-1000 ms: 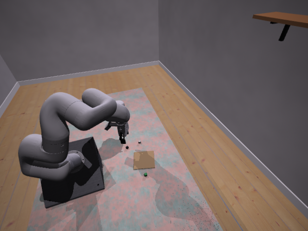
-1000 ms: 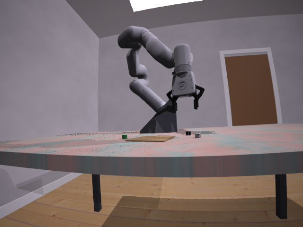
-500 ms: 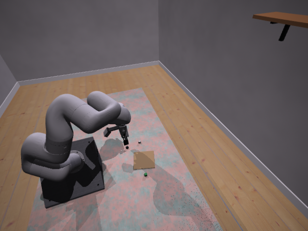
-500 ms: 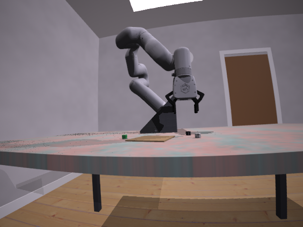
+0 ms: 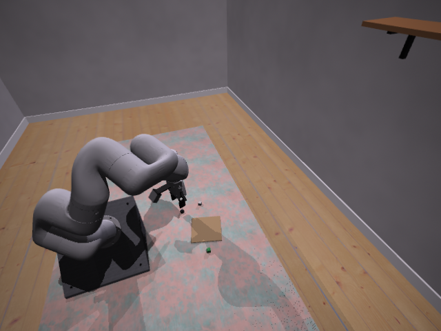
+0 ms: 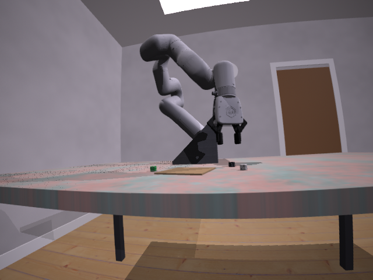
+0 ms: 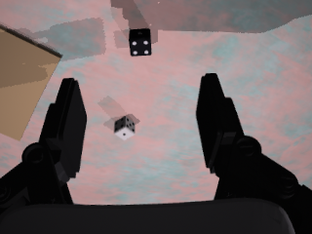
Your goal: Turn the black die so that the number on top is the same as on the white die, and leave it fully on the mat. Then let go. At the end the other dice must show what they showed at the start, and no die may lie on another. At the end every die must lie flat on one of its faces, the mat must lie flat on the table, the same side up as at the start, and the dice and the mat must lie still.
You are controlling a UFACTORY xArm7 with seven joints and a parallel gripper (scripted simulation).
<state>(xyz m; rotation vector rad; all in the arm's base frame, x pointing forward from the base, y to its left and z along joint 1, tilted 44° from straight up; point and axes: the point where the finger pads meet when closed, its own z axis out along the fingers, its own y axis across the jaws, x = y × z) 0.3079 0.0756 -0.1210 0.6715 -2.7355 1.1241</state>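
Right now the black die is 9 cm below my hand and 1 cm ahead of it. Round my hand: green die 25 cm to the right, 9 cm below, 9 cm ahead; tan mat 13 cm to the right, 11 cm ahead, 9 cm below; white die 11 cm ahead, 9 cm below, 3 cm to the left.
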